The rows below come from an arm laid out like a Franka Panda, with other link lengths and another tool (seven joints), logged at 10 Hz.
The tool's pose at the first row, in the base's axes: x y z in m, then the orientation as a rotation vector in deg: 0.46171, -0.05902, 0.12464, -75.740, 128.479, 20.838
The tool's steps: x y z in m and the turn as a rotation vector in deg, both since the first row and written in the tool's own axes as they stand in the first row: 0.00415, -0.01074, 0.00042, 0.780, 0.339, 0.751; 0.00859, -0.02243, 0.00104, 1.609, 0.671, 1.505; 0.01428, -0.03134, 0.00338, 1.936, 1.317, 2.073; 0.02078, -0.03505, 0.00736, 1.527, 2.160, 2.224; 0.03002, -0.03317, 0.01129, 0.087, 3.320, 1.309; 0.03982, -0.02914, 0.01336, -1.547, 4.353, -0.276; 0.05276, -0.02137, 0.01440, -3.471, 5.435, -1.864; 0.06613, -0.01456, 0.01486, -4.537, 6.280, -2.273; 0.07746, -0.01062, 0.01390, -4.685, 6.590, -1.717
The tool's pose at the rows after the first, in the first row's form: 0.46953, -0.06715, 0.12229, -74.688, 129.229, 19.998; 0.47813, -0.07586, 0.11964, -73.597, 129.959, 19.104; 0.48430, -0.08332, 0.11479, -73.102, 130.862, 18.540; 0.48609, -0.08805, 0.10799, -73.526, 131.714, 18.569; 0.48191, -0.09208, 0.09959, -75.796, 132.163, 19.238; 0.47510, -0.09634, 0.09237, -78.855, 131.994, 19.974; 0.46349, -0.10155, 0.08419, -82.101, 131.832, 21.027; 0.45237, -0.10782, 0.07629, -83.509, 132.285, 21.639; 0.44416, -0.11466, 0.07077, -83.125, 132.985, 21.836
